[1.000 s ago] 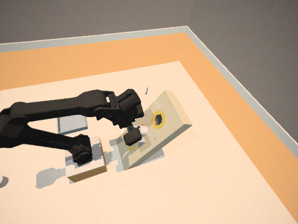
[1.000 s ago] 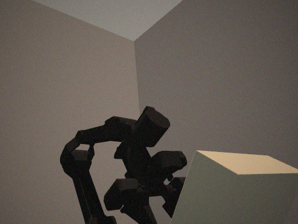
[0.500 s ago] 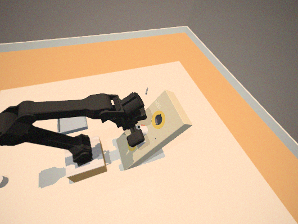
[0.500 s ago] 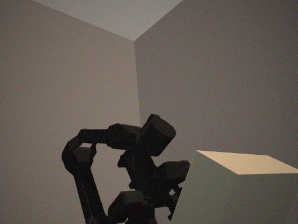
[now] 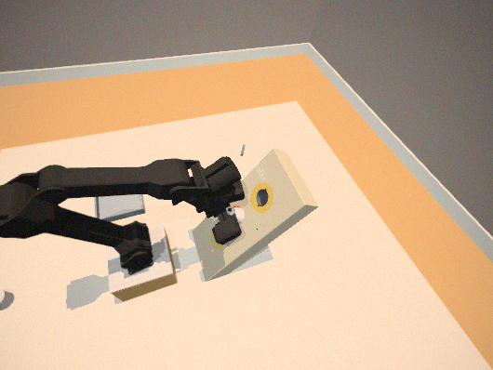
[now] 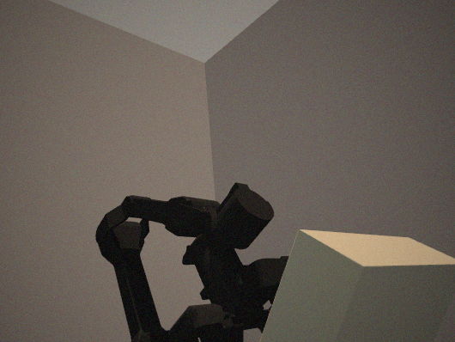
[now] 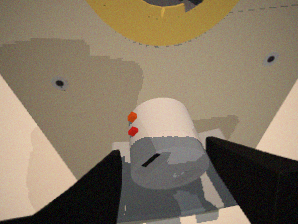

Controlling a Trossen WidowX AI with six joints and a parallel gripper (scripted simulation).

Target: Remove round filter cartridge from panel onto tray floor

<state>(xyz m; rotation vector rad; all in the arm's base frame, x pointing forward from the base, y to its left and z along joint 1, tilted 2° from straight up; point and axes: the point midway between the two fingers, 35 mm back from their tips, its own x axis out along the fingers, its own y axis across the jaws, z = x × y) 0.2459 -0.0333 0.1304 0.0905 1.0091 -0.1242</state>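
My gripper tip is 4 cm short of the service panel, 2 cm above it and 1 cm to the left of it. The rest, counted from my gripper tip: grey-blue tray 32 cm to the left, 28 cm behind, 19 cm below; dark piece 35 cm to the left, 24 cm ahead, 20 cm below; pale round cartridge right at my gripper tip.
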